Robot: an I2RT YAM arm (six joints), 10 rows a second.
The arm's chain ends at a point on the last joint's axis. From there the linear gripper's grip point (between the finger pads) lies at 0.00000 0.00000 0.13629 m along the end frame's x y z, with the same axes.
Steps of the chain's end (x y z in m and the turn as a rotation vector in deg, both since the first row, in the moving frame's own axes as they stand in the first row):
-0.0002 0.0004 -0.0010 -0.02 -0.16 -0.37
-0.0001 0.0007 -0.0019 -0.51 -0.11 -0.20
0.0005 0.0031 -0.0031 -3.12 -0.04 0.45
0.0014 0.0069 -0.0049 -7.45 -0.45 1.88
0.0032 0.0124 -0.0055 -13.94 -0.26 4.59
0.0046 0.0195 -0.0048 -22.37 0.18 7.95
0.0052 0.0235 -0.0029 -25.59 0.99 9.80
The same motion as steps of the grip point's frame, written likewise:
-0.0006 0.0004 -0.0010 -0.02 -0.16 -0.37
-0.0004 0.0019 -0.0019 -0.51 -0.11 -0.20
0.0004 0.0105 -0.0033 -3.12 -0.04 0.45
0.0000 0.0246 -0.0061 -7.45 -0.45 1.88
0.0013 0.0452 -0.0095 -13.94 -0.26 4.59
0.0014 0.0712 -0.0150 -22.37 0.18 7.95
0.0024 0.0823 -0.0163 -25.59 0.99 9.80

